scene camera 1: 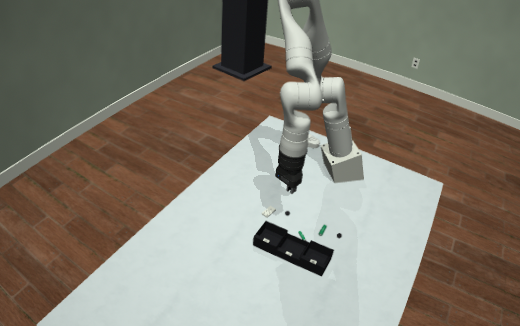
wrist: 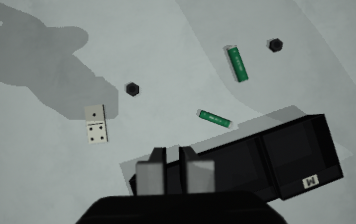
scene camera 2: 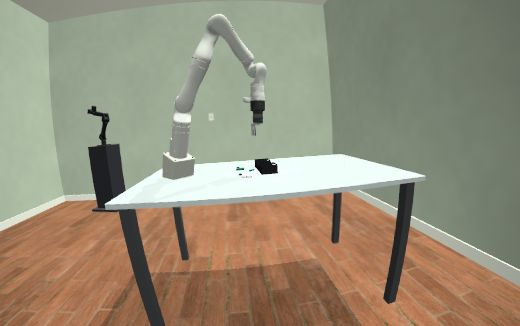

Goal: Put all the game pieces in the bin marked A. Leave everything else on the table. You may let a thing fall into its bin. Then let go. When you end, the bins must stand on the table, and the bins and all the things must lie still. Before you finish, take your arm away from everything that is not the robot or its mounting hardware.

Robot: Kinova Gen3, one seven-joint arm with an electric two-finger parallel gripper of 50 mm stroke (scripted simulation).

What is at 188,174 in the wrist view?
My gripper.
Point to a black three-compartment bin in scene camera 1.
At 270,237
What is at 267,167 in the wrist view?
A black three-compartment bin.
